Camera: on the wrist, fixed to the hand. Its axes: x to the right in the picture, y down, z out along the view.
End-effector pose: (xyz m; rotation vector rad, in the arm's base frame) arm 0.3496 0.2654 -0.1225 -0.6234 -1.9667 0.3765
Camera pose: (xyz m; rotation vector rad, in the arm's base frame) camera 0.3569 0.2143 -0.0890 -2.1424 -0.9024 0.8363
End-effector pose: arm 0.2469 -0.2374 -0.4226 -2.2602 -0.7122 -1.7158
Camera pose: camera 0.1985 -0.2001 -0.4300 -1.5999 1.1007 -1.1882
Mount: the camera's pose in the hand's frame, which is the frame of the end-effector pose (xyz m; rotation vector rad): -0.0076 -0.0570 -0.0219 -0.2611 0.3127 1.5225
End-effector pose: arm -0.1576 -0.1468 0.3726 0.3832 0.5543 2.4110
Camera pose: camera -0.1313 -0.1173 0.3254 -0.2033 0.0365 -2.2707
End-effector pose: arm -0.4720 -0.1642 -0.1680 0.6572 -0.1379 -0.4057
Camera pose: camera -0.4918 -0.1896 -0.2204 0.2099 -0.2405 1.1240
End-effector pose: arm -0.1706 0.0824 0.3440 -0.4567 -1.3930 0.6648
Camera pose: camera -0.1404 0.0371 0.3726 -1.8004 -0.6150 1.5102
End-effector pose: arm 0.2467 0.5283 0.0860 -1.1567 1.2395 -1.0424
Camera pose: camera 0.2261 0.5263 0.1440 0.0279 1.9624 0.1318
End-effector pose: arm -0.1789 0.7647 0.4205 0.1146 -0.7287 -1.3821
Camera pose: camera -0.2157 0.7518 0.3729 -0.3708 -0.1894 0.0302
